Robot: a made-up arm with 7 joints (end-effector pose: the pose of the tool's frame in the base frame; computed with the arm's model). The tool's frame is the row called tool. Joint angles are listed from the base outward.
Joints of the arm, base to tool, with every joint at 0 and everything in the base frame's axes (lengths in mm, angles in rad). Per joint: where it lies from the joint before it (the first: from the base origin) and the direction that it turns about. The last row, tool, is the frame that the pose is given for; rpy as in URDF.
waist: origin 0 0 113.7 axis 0 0 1
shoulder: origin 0 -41.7 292 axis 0 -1 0
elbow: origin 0 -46.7 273.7 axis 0 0 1
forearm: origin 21.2 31.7 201.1 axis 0 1 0
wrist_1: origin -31.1 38.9 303.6 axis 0 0 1
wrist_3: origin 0 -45.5 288.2 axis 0 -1 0
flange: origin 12.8 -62.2 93.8 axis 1 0 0
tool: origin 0 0 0 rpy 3.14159 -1.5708 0
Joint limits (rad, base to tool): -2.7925..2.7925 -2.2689..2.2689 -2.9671..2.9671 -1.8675..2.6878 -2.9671..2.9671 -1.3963..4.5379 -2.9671..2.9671
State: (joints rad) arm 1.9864 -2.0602 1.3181 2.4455 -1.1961 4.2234 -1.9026
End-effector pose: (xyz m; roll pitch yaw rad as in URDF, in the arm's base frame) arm -0.3212 -0.0941 0.2124 -1.3109 -1.1748 -0.1429
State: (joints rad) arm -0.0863 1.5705 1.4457 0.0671 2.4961 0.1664 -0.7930
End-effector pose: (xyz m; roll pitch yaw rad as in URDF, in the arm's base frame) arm -1.1501 0.1329 0.2652 -2.5967 -0.6413 -2.7534
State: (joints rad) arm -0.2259 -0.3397 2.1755 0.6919 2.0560 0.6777 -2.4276
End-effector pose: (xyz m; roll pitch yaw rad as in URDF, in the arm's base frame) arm 0.0411 0.2914 1.4089 0.4731 0.1029 -1.3131
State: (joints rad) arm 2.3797 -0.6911 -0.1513 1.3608 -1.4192 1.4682 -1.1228
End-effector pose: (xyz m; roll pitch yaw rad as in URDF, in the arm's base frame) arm -0.6606 0.6769 0.5985 2.4510 0.9359 -1.8420
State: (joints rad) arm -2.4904 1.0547 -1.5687 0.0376 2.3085 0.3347 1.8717
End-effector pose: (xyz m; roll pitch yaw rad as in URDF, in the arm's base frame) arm 0.6304 0.7271 1.0890 -0.4828 -0.4922 2.9983
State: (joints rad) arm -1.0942 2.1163 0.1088 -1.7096 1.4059 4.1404 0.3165
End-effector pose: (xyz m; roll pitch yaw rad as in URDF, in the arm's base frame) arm -0.0848 0.1179 -0.2973 -0.7167 -0.0509 1.1487
